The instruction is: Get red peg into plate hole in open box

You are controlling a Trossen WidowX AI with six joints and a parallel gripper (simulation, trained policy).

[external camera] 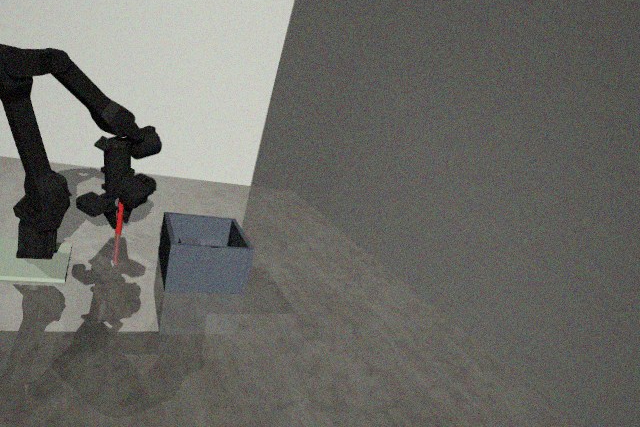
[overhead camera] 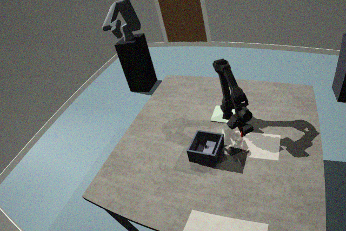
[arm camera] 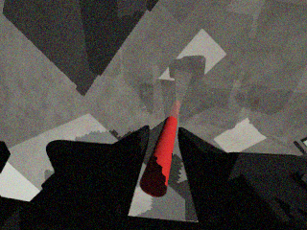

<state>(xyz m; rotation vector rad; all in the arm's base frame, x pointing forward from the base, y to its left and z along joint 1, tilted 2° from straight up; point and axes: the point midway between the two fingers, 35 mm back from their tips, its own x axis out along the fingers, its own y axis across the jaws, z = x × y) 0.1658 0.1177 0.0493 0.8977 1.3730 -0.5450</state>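
Now: the grey plate 19 cm to the right of my gripper tip, 15 cm ahead of it and 3 cm above it. The rest, counted from my gripper tip: blue-grey box 19 cm to the right, 15 cm ahead, 1 cm above; red peg 2 cm above, 1 cm to the right.
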